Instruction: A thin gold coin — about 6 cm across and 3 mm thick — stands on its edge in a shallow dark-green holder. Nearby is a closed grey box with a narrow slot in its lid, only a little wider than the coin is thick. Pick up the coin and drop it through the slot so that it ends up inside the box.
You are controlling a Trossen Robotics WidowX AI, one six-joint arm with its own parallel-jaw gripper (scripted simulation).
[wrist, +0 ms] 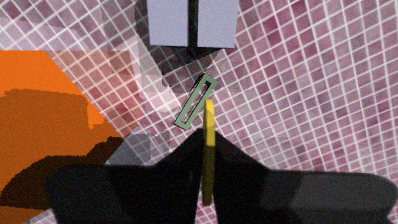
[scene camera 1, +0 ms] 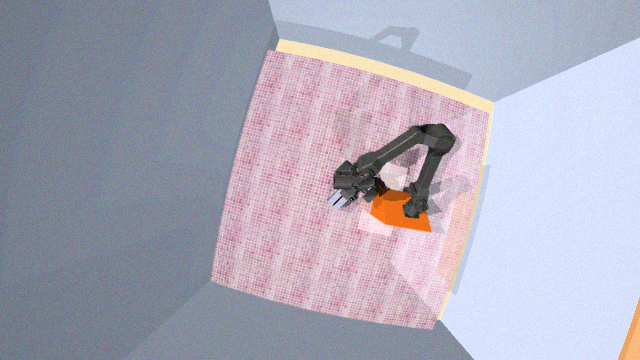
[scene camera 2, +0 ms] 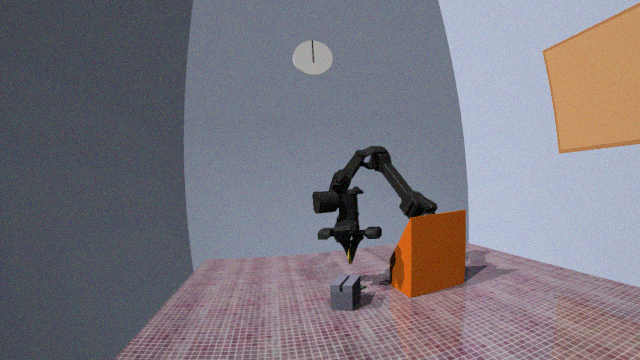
Scene:
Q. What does the gripper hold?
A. A gold coin.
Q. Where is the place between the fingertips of the gripper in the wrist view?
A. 205, 134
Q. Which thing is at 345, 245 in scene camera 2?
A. The gripper.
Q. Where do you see a gold coin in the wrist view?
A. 207, 177

